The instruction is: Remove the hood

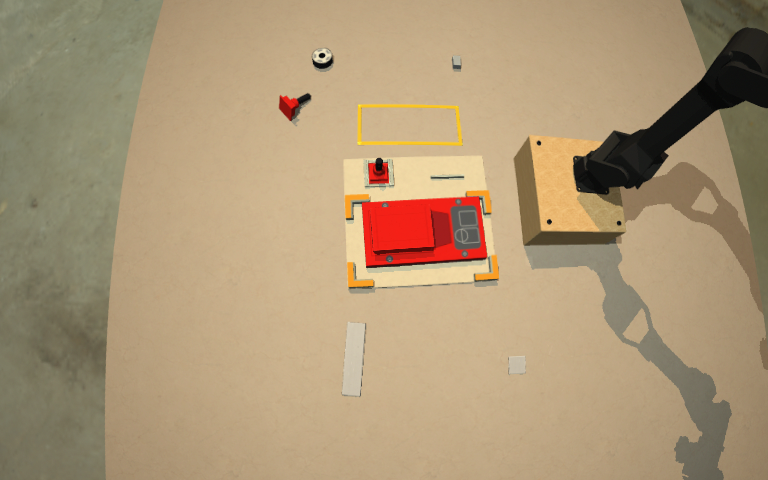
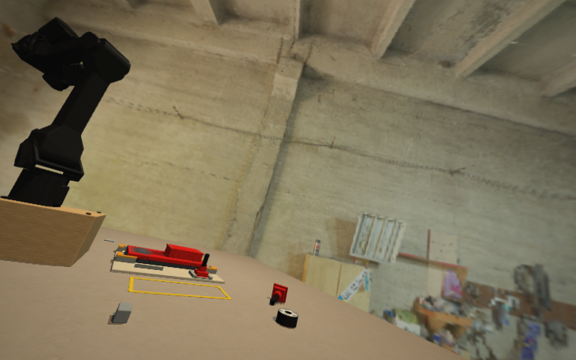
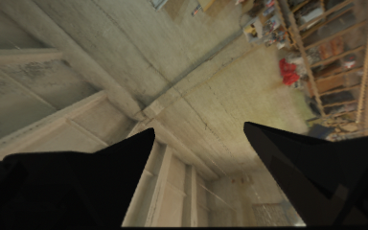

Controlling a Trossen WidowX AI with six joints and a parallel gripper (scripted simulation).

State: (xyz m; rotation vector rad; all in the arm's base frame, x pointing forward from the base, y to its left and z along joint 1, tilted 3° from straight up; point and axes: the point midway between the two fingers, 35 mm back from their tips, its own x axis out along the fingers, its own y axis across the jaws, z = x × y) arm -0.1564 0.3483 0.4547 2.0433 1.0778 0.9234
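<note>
Right now the hood is 49 cm ahead of my gripper tip, 29 cm to the right of it and 50 cm below it. From my gripper tip the other things lie so: black wheel 65 cm ahead, 64 cm to the right, 53 cm below; grey strip 56 cm ahead, 8 cm to the right, 54 cm below; grey square 29 cm ahead, 7 cm to the right, 54 cm below.
</note>
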